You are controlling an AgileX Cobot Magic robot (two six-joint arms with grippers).
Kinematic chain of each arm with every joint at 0, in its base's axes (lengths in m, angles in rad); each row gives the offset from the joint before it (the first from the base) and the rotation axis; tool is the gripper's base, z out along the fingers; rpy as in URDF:
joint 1: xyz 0 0 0.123 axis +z
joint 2: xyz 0 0 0 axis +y
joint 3: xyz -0.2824 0 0.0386 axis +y
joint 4: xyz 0.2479 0 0.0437 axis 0.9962 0 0.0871
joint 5: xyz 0 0 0 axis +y
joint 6: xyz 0.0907 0 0.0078 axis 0.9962 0 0.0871
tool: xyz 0 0 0 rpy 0 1.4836 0
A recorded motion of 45 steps. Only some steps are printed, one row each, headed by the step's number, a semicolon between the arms.
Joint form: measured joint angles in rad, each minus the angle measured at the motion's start. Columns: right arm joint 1, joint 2, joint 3, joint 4, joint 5, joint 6; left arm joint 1, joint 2, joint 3, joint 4, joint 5, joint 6.
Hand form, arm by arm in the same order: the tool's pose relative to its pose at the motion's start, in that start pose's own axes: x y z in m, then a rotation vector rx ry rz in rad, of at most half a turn. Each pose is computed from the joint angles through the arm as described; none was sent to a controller.
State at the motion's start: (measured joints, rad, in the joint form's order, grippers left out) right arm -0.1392 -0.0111 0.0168 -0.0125 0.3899 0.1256; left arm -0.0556 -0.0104 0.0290 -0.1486 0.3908 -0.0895
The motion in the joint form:
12: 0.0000 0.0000 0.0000 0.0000 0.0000 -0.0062; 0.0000 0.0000 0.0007 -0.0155 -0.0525 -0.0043
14: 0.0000 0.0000 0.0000 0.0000 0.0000 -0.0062; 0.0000 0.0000 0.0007 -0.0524 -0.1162 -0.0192
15: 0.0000 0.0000 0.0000 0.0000 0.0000 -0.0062; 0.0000 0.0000 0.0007 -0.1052 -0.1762 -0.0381
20: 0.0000 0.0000 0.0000 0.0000 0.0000 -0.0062; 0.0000 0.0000 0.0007 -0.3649 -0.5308 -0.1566
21: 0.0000 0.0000 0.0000 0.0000 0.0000 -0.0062; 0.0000 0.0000 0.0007 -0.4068 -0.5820 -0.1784
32: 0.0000 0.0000 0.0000 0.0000 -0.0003 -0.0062; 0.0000 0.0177 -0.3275 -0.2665 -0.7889 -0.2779
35: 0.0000 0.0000 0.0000 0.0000 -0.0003 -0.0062; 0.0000 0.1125 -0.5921 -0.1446 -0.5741 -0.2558
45: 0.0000 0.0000 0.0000 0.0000 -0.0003 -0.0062; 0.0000 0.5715 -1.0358 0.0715 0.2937 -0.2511
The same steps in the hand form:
12: 0.0000 0.0000 0.0000 0.0000 0.0000 -0.0062; -0.0045 -0.0008 0.0000 0.0101 -0.0511 -0.0188
14: 0.0000 0.0000 0.0000 0.0000 0.0000 -0.0062; -0.0102 -0.0022 -0.0005 0.0284 -0.1132 -0.0688
15: 0.0000 0.0000 0.0000 0.0000 0.0000 -0.0062; -0.0156 -0.0034 -0.0013 0.0501 -0.1710 -0.1386
20: 0.0000 0.0000 0.0000 0.0000 0.0000 -0.0062; -0.0454 0.0005 -0.0120 0.1336 -0.5121 -0.5192
21: 0.0000 0.0000 0.0000 0.0000 0.0000 -0.0062; -0.0490 0.0025 -0.0143 0.1432 -0.5610 -0.5839
32: 0.0000 0.0000 0.0000 0.0000 -0.0003 -0.0062; -0.1459 -0.0193 -0.0947 0.3354 -1.0435 -0.5268
35: 0.0000 0.0000 0.0000 0.0000 -0.0003 -0.0062; -0.1961 -0.0425 -0.1280 0.3472 -0.9951 -0.3668
45: 0.0000 0.0000 0.0000 0.0000 -0.0003 -0.0062; -0.2559 -0.0620 -0.0614 0.0446 -0.1623 -0.1641

